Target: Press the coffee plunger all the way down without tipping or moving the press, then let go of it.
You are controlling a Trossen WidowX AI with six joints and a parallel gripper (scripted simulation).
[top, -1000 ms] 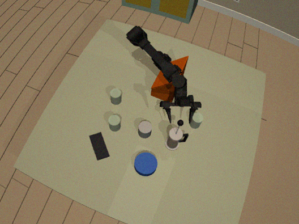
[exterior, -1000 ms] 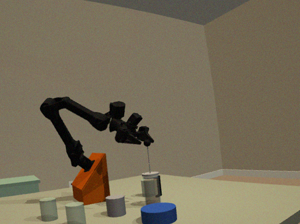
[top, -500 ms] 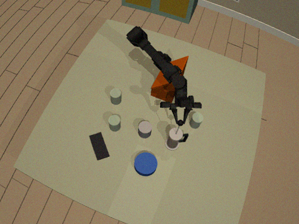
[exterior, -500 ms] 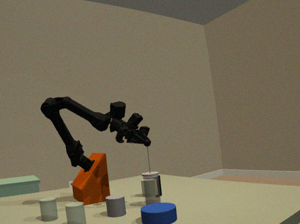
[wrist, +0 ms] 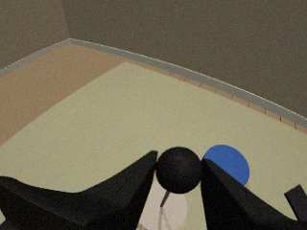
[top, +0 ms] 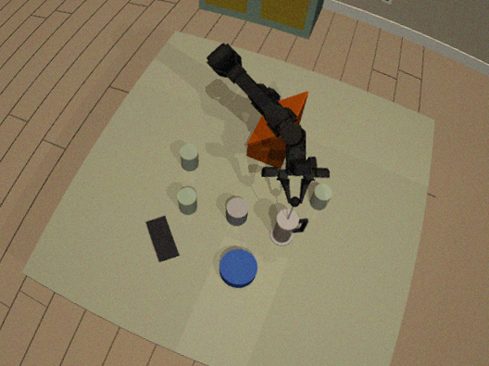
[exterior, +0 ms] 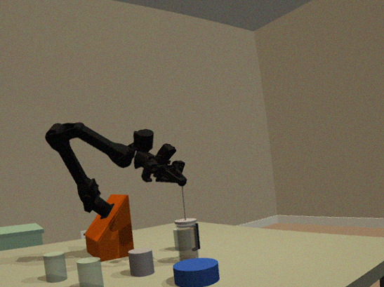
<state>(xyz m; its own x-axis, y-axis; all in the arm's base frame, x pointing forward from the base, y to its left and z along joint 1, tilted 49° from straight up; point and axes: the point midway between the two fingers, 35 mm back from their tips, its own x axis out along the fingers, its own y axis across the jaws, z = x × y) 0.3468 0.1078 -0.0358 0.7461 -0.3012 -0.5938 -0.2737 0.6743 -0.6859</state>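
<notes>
The coffee press is 10 mm behind my gripper tip, 10 mm to the left of it and 130 mm below it.
</notes>
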